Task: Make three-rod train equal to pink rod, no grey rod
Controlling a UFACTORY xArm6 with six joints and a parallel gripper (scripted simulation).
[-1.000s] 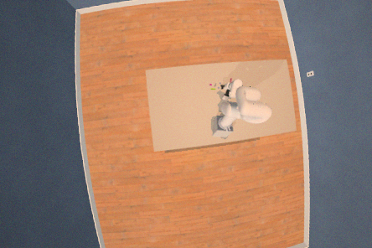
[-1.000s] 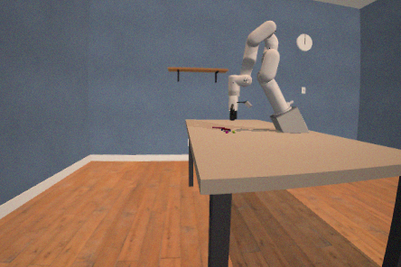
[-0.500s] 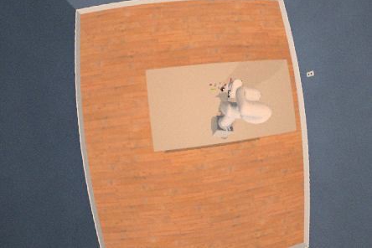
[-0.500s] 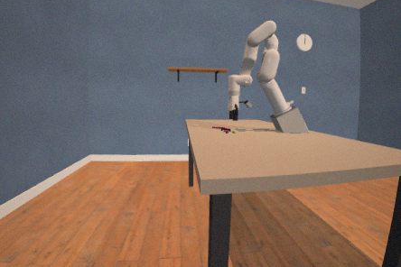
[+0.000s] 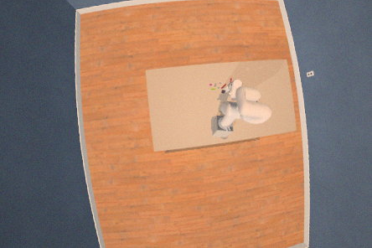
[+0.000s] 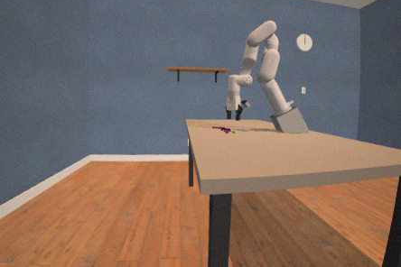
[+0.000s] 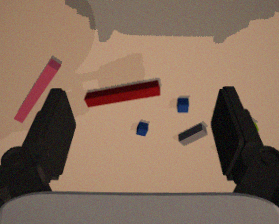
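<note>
Right now my hand is 8 cm to the right of the grey rod, 7 cm short of it and 7 cm above it. Round my hand: red rod: 7 cm below, 5 cm ahead, 1 cm to the right; pink rod: 9 cm to the right, 8 cm ahead, 7 cm below; lime rod: 11 cm to the left, 7 cm below, 4 cm ahead.
</note>
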